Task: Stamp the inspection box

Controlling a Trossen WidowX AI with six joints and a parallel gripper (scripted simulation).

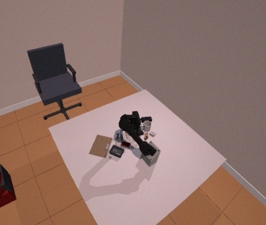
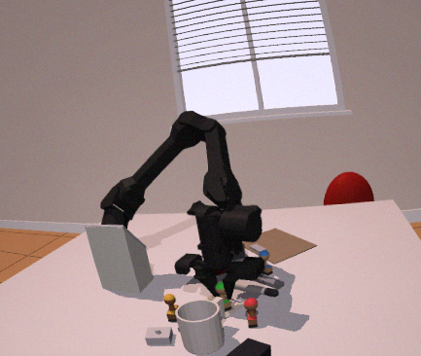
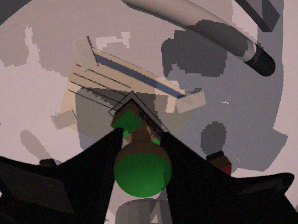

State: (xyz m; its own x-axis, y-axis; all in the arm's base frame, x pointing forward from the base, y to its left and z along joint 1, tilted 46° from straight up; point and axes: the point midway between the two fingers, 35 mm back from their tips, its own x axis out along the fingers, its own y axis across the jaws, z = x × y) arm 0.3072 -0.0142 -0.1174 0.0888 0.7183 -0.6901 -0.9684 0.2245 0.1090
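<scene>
The green-knobbed stamp lies right at my gripper tip. Round my gripper tip: marker: 7 cm ahead, 6 cm to the left, 1 cm below; card: 3 cm below, 1 cm to the left, 1 cm behind; red-knobbed stamp: 7 cm to the right, 7 cm ahead.
</scene>
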